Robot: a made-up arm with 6 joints. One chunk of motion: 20 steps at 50 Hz.
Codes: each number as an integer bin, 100 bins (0 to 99) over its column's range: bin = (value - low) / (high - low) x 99, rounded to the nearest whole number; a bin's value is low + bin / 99 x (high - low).
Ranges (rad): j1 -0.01..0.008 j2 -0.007..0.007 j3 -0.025..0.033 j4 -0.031..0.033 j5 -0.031..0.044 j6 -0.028..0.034
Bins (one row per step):
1: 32 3 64 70 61 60
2: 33 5 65 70 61 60
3: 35 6 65 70 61 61
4: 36 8 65 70 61 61
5: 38 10 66 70 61 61
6: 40 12 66 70 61 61
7: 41 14 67 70 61 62
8: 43 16 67 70 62 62
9: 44 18 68 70 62 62
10: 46 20 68 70 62 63
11: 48 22 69 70 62 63
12: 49 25 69 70 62 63
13: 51 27 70 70 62 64
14: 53 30 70 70 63 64
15: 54 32 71 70 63 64
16: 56 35 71 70 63 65
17: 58 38 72 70 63 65
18: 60 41 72 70 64 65
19: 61 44 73 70 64 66
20: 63 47 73 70 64 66
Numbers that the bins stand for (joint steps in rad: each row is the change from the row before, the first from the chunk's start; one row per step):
1: -0.00418 -0.00658 0.01249 0.01425 0.01521 0.00958
2: -0.00400 -0.00629 0.01308 0.01425 0.01521 0.00958
3: -0.00364 -0.00615 0.01308 0.01425 0.01521 0.01020
4: -0.00345 -0.00587 0.01308 0.01425 0.01521 0.01020
5: -0.00309 -0.00559 0.01367 0.01425 0.01521 0.01020
6: -0.00273 -0.00530 0.01367 0.01425 0.01521 0.01020
7: -0.00255 -0.00502 0.01425 0.01425 0.01521 0.01083
8: -0.00218 -0.00474 0.01425 0.01425 0.01597 0.01083
9: -0.00200 -0.00445 0.01484 0.01425 0.01597 0.01083
10: -0.00164 -0.00417 0.01484 0.01425 0.01597 0.01145
11: -0.00127 -0.00389 0.01542 0.01425 0.01597 0.01145
12: -0.00109 -0.00346 0.01542 0.01425 0.01597 0.01145
13: -0.00073 -0.00318 0.01601 0.01425 0.01597 0.01208
14: -0.00036 -0.00276 0.01601 0.01425 0.01673 0.01208
15: -0.00018 -0.00247 0.01660 0.01425 0.01673 0.01208
16: 0.00018 -0.00205 0.01660 0.01425 0.01673 0.01271
17: 0.00055 -0.00163 0.01718 0.01425 0.01673 0.01271
18: 0.00091 -0.00120 0.01718 0.01425 0.01748 0.01271
19: 0.00109 -0.00078 0.01777 0.01425 0.01748 0.01333
20: 0.00145 -0.00035 0.01777 0.01425 0.01748 0.01333

